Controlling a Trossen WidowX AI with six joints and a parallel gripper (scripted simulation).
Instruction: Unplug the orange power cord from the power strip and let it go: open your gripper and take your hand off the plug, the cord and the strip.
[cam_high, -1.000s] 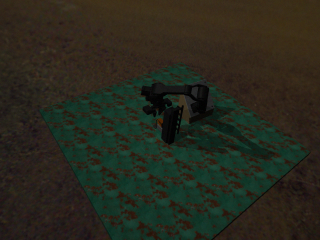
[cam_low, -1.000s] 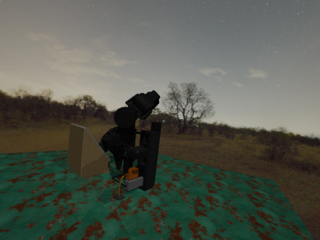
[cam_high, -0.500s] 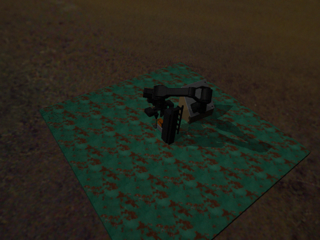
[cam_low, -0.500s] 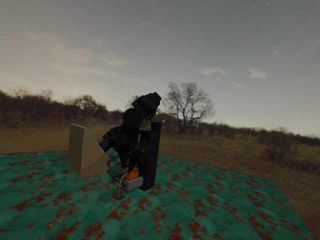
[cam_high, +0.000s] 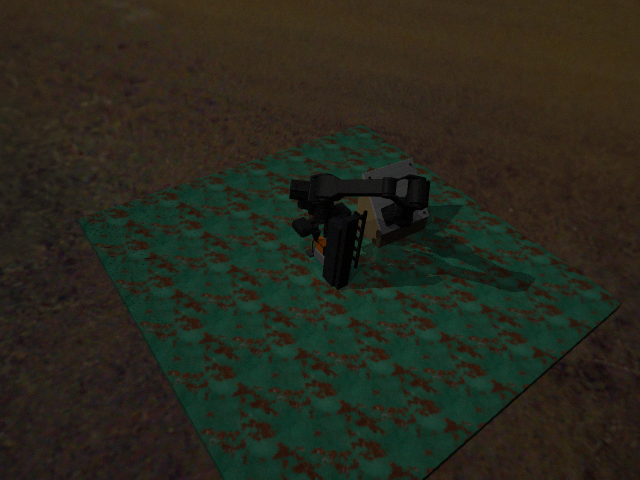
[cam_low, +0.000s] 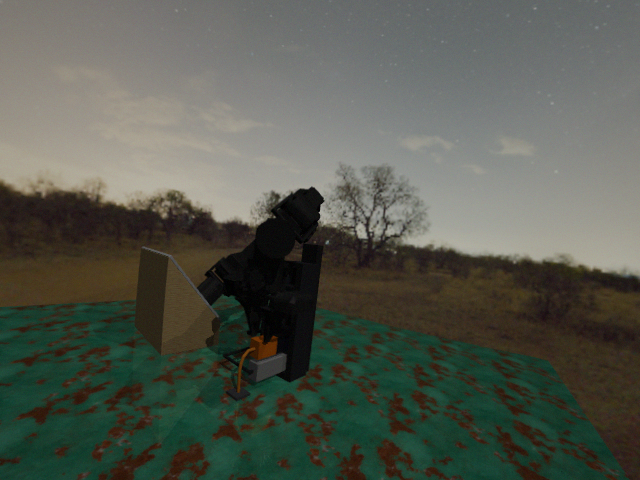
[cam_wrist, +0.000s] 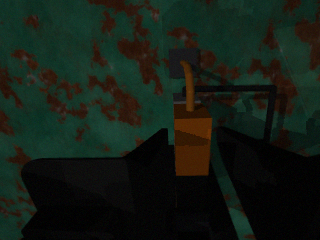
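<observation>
My gripper tip is 30 mm to the right of the orange plug and 10 mm above it.
</observation>
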